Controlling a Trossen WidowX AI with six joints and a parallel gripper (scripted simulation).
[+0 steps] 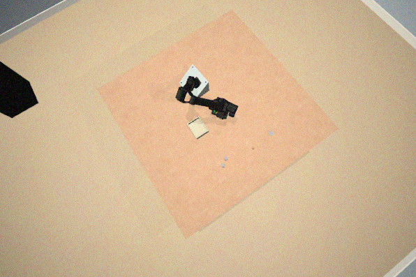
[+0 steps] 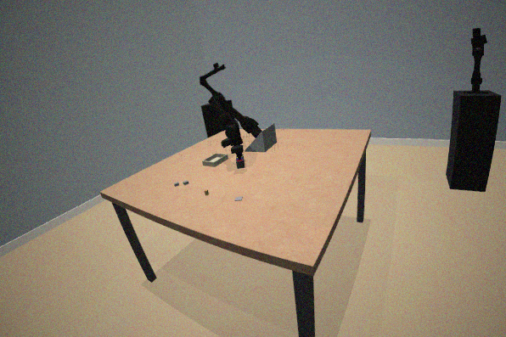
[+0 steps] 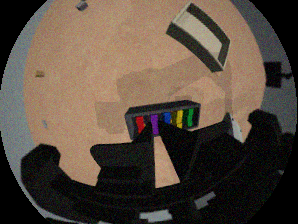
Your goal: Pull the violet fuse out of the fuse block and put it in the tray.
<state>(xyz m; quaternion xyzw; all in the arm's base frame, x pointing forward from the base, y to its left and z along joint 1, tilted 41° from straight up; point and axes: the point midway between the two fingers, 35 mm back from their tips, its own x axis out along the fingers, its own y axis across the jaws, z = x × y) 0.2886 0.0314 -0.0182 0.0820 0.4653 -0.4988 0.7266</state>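
My gripper tip is now 1 cm past the tray, 20 cm to the left of it and 3 cm above it. Also, from my gripper tip: violet fuse 1 cm below.
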